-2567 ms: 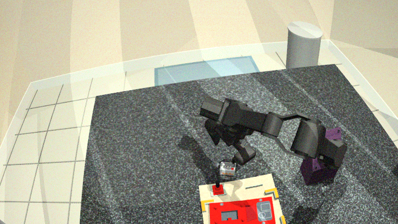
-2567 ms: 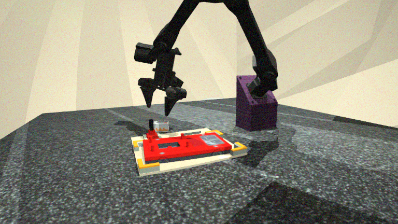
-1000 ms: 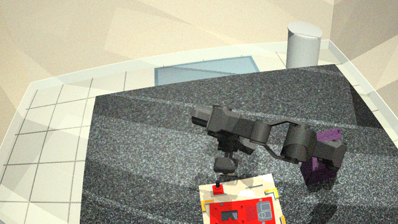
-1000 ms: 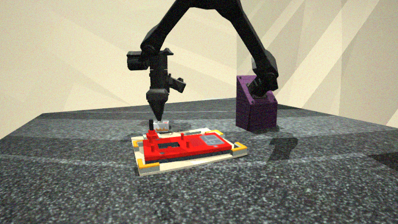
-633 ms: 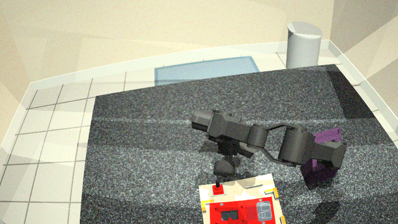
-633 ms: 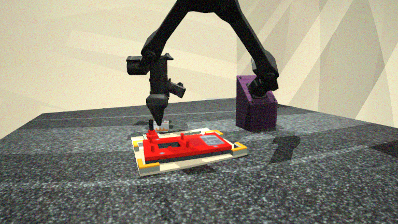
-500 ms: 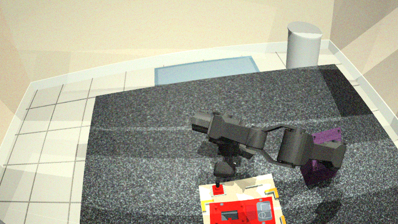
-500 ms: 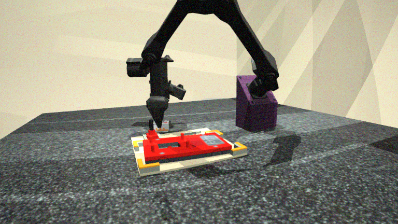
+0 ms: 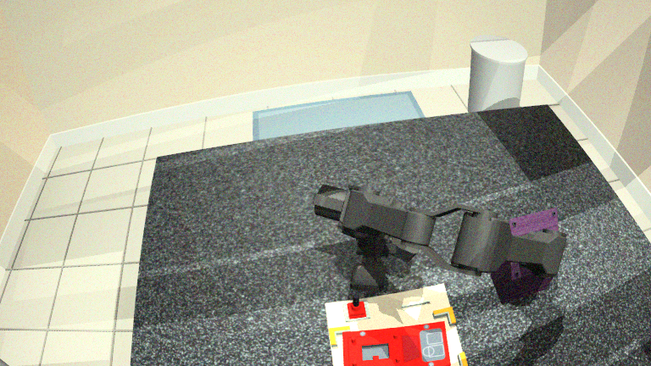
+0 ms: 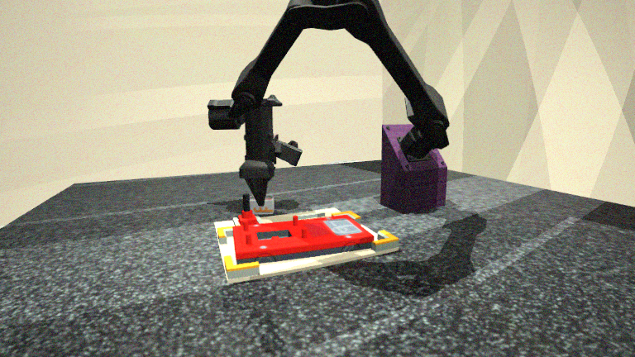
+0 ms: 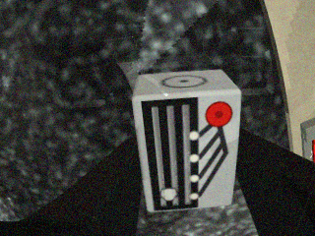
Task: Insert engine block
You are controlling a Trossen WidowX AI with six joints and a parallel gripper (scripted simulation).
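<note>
Right now my gripper tip is 180 mm to the right of the cream base plate, 10 mm past it and 10 mm above it. Round my gripper tip: black peg 80 mm to the left, 50 mm ahead, 20 mm above; then engine block 10 mm below.
</note>
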